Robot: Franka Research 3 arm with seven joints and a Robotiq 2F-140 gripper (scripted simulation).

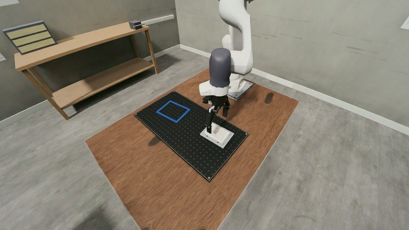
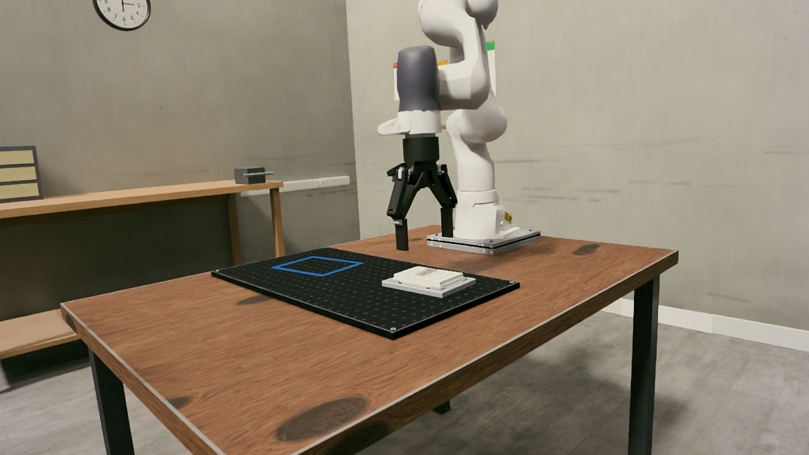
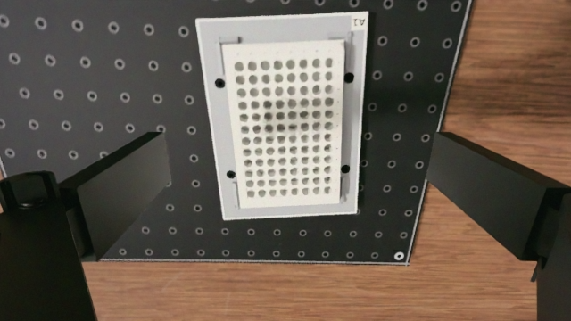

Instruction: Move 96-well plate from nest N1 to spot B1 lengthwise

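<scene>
Now: hand 8 cm above the white 96-well plate and 1 cm to the right of it. Also, from my hand: grey plate nest: 10 cm below, 1 cm to the left.
</scene>
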